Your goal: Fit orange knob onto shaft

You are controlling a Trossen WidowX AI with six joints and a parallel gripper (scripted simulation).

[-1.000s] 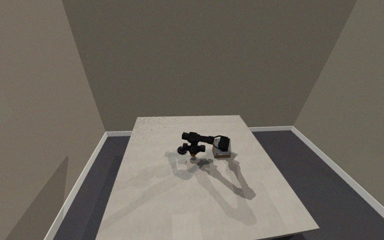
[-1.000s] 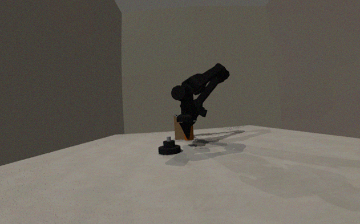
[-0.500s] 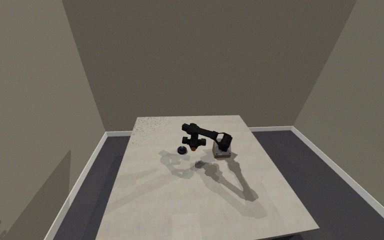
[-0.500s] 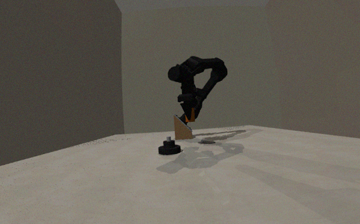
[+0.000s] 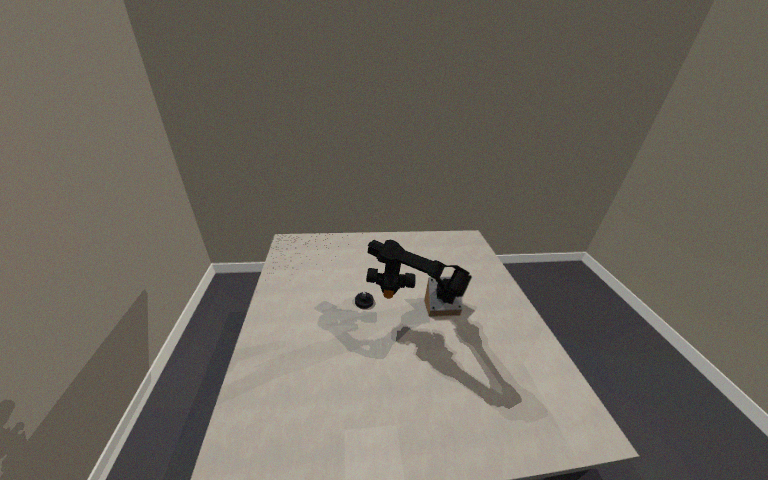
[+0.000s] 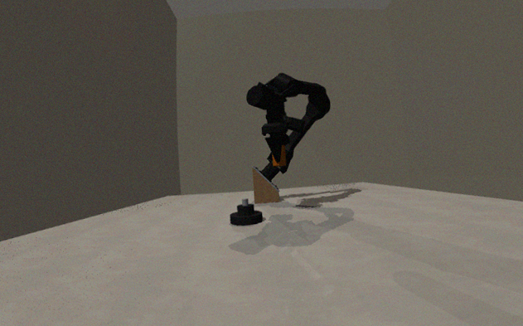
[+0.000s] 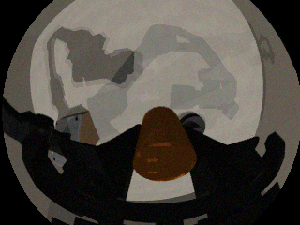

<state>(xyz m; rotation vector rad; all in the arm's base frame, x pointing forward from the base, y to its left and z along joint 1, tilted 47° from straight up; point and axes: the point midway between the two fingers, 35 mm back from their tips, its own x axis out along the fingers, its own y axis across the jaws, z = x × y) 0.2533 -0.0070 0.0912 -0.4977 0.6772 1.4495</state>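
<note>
My gripper tip is 3 cm below the orange knob. Also, from my gripper tip: black round pedestal 10 cm ahead, 9 cm to the right, 12 cm below.
</note>
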